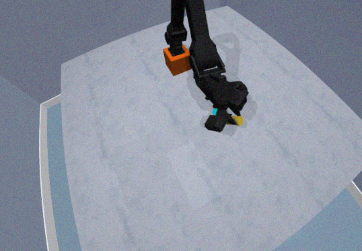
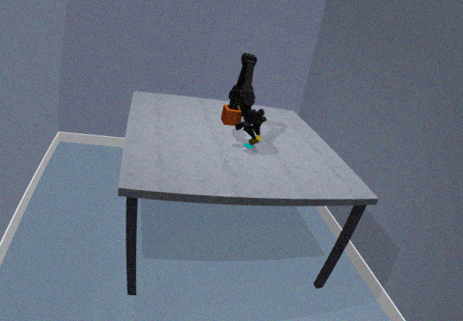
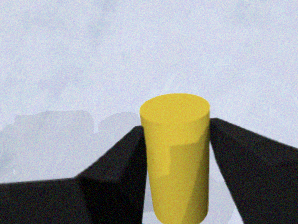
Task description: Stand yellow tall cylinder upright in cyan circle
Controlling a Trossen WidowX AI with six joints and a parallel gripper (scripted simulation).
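The cyan circle lies 90 mm behind my gripper tip and 90 mm below it. The rest, counted from my gripper tip: yellow tall cylinder (10 mm behind, 10 mm to the right, 20 mm below).
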